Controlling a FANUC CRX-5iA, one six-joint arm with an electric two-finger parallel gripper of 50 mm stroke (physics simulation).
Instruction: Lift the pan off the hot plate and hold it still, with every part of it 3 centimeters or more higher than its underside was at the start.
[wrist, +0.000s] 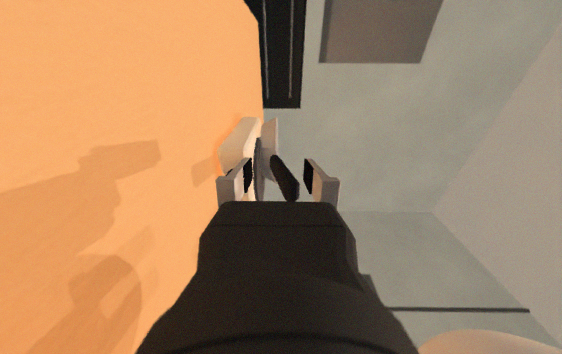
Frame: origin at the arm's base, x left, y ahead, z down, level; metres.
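Seen in the pictures: gripper, fingertip midpoint: (278, 169).
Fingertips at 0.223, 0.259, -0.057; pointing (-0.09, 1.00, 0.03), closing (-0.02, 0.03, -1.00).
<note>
Offsets run from my fingertips to a thing's top centre, as dx, dy, dz. "spot": to the spot under its first point. Level surfaces: height alone.
The pan @(spot: -0.013, +0.271, +0.027) (270, 135) shows edge-on near the middle of the wrist view, as a pale grey side with a thin dark rim. Its dark handle @(-0.059, +0.134, -0.028) (285, 177) slants down and to the right, towards the gripper. The cream hot plate @(-0.116, +0.283, +0.056) (237, 145) is against the pan's left side in this view, on the orange table top. My gripper (278, 169) is open. In the picture the handle lies between its two fingers, nearer the middle than either black pad, and neither pad is closed on it. How far the handle reaches in depth between the fingers cannot be told. The gripper body hides the handle's near side.
The orange table top @(dz +0.127) (100, 75) fills the left side, with shadows of the arm on it. A long black rail-like part (282, 55) stands at the top middle. A grey-brown panel (377, 30) is at the upper right. A pale rounded shape (490, 344) shows at the lower right.
</note>
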